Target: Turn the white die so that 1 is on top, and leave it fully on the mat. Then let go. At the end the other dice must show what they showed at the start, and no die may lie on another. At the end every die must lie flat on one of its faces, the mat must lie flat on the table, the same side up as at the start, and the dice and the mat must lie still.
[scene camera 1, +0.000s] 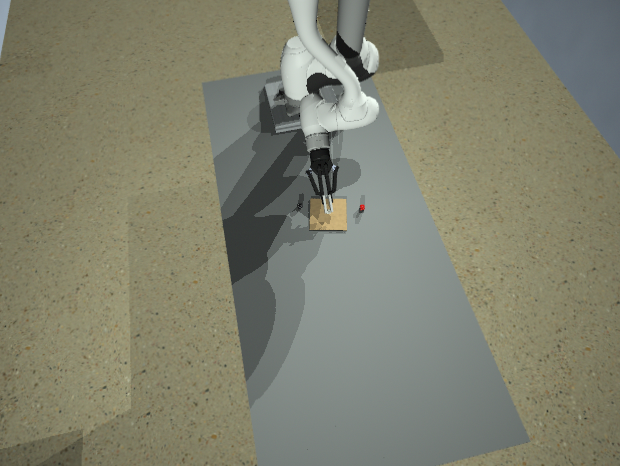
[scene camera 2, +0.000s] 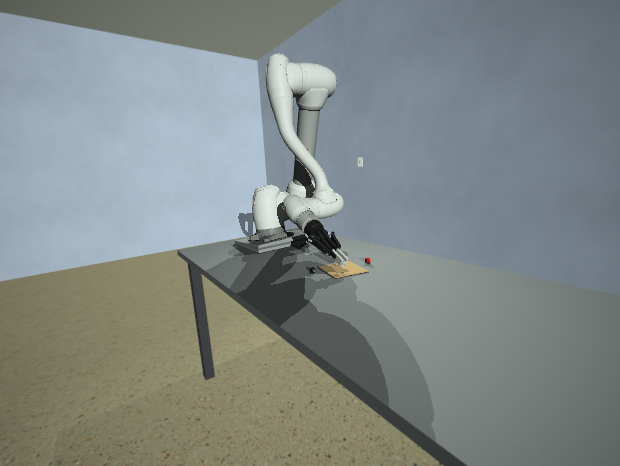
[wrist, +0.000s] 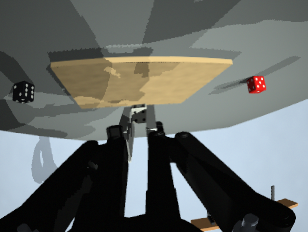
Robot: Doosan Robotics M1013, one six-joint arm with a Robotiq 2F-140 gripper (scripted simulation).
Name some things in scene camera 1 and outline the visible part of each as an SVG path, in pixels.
My gripper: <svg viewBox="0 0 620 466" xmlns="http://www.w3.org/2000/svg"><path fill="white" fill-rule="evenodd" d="M314 150L310 152L311 166L306 171L306 175L310 179L315 194L321 196L324 213L325 211L327 213L322 175L325 176L331 212L333 212L332 194L336 192L339 166L335 166L331 162L328 149ZM312 171L318 176L320 192L318 191L312 176ZM331 168L333 168L334 171L332 190L329 180L329 172Z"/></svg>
A tan mat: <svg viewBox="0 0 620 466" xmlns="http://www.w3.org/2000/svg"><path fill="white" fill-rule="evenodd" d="M310 199L310 230L347 230L346 199L333 199L333 212L331 214L324 213L321 199Z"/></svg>
